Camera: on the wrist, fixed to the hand. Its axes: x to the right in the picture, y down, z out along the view.
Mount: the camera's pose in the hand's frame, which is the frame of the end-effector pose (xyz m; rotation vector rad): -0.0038 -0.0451 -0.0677 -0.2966 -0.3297 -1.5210
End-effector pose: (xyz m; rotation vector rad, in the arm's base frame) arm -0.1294 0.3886 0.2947 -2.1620 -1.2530 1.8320
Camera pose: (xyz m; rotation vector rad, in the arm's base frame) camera -0.0966 0.4470 0.3410 -0.3481 -2.2752 1.2147
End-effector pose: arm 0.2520 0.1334 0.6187 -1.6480 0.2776 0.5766
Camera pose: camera 0.2853 0.0743 0.6638 -1.5129 -1.2717 -0.3169
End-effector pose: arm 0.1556 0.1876 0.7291 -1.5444 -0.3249 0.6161
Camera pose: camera 0.1980 0.1332 0.7724 -1.0212 -1.6699 -0.4259
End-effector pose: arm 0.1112 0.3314 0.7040 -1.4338 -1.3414 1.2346
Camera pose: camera 0.1680 0.3373 0.7621 -0.0409 -2.1755 0.2040
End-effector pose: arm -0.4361 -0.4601 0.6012 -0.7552 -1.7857 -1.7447
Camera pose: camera -0.4662 -0.5284 0.5686 -0.3162 1.5439 1.7272
